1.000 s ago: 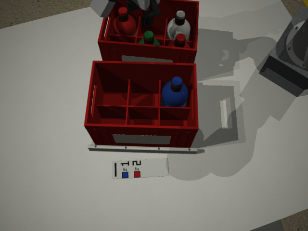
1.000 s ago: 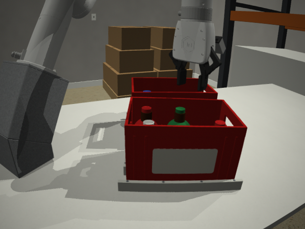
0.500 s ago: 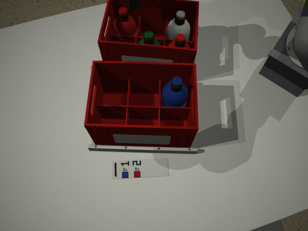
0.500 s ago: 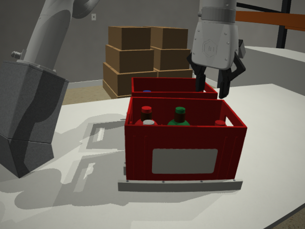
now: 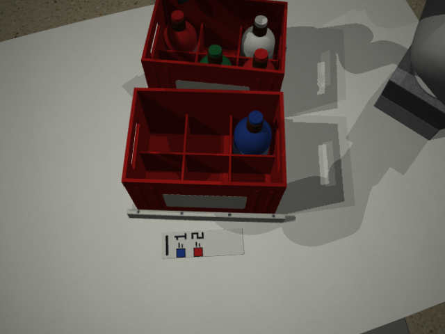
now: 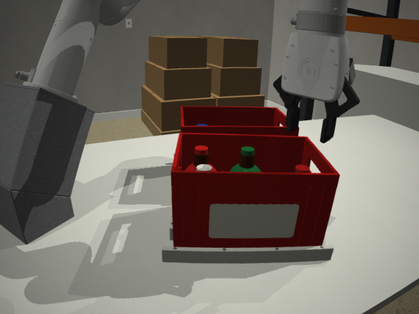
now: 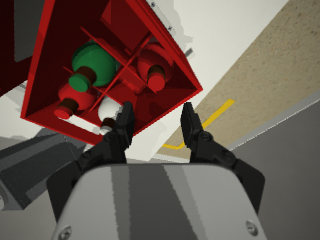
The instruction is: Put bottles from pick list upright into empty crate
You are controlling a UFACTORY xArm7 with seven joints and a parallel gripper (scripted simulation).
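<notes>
My hand is 15 cm above the red bottle. Round my hand: green bottle 15 cm below, 10 cm to the left, 7 cm behind; then white bottle 17 cm behind, 15 cm below, 2 cm to the left; then blue bottle 25 cm to the left, 15 cm below, 14 cm behind.
</notes>
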